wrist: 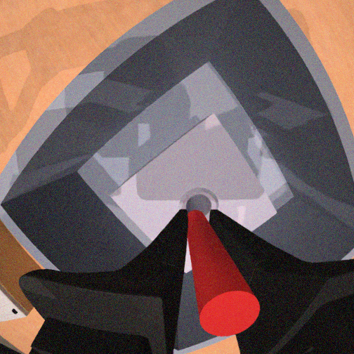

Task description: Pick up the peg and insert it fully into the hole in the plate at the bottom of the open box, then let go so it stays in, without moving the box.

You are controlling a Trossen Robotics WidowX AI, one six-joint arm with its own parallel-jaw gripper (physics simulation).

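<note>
My gripper (197,215) is shut on the red peg (222,270). The peg's near end faces the camera and its far end runs down between the fingertips. The open grey box (295,65) lies beyond the gripper, with its dark inner walls around a pale plate (195,160) at the bottom. The hole (199,204) in the plate, with a ring around it, shows just above the fingertips in the view. The peg's far tip is hidden by the fingers, and its height over the plate cannot be told.
The box walls surround the plate on all sides, and the gripper overlaps the near wall in the view. An orange-tan table (30,40) shows outside the box. A brown strip (17,267) and part of a white object (10,307) show at the lower left.
</note>
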